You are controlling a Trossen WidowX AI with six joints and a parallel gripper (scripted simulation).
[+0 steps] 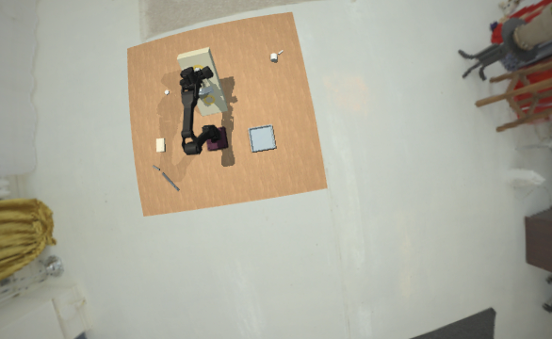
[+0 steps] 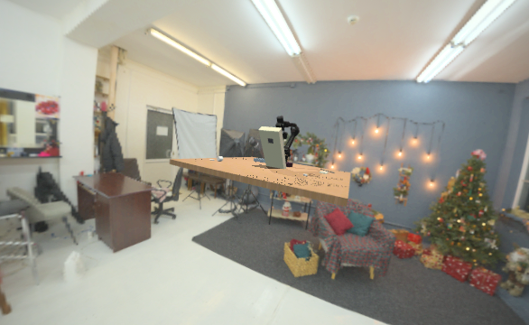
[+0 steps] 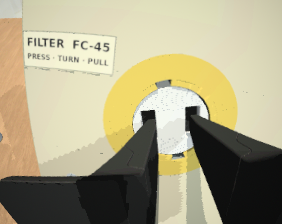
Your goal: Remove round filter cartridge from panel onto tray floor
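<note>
My gripper tip is now 1 cm short of the round filter cartridge and 1 cm above it. Also, from my gripper tip: cream block: 45 cm to the left, 27 cm behind, 26 cm below; then service panel: 9 cm below, 3 cm behind; then pale blue tray: 44 cm behind, 26 cm below, 23 cm to the right.
</note>
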